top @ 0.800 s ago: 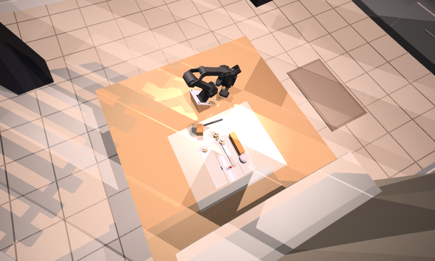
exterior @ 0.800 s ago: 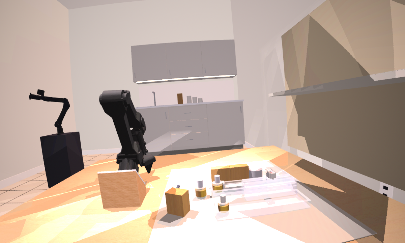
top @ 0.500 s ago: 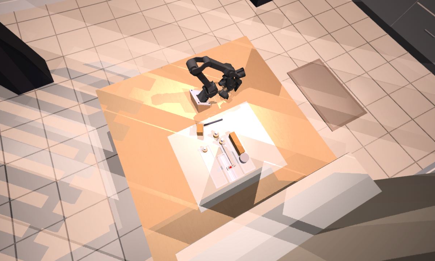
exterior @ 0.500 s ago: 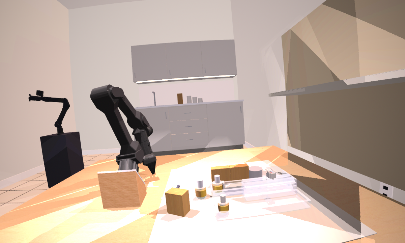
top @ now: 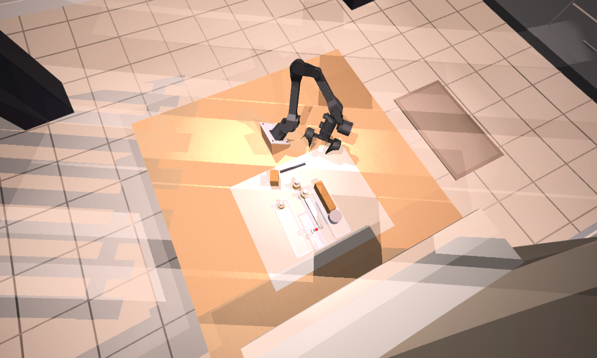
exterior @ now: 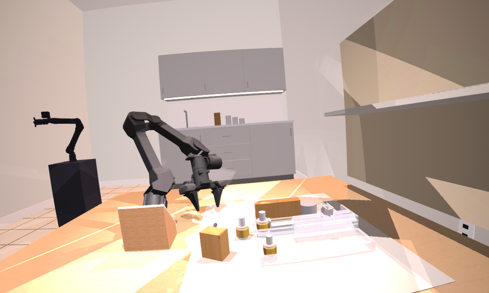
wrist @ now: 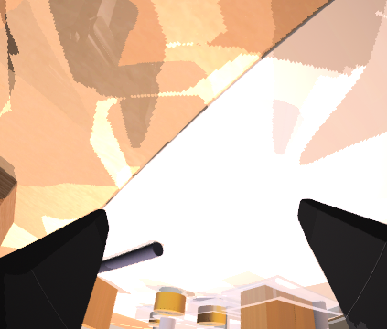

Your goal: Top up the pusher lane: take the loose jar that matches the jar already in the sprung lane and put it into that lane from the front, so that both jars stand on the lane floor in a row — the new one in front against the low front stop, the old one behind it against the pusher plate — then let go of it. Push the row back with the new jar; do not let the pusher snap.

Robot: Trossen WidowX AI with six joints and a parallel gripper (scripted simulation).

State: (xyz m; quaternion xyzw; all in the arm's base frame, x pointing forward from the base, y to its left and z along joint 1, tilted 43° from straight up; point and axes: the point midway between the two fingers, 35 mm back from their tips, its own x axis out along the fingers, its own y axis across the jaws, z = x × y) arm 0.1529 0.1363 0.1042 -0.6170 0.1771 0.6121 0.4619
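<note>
Now: the dark rod 16 cm to the right of my gripper tip, 2 cm below it and 1 cm ahead of it. The rest, counted from my gripper tip: grey cylinder 34 cm ahead, 12 cm to the right; small wooden block 27 cm to the right, 2 cm ahead; clear lane 31 cm ahead, 22 cm to the right, 1 cm below.
</note>
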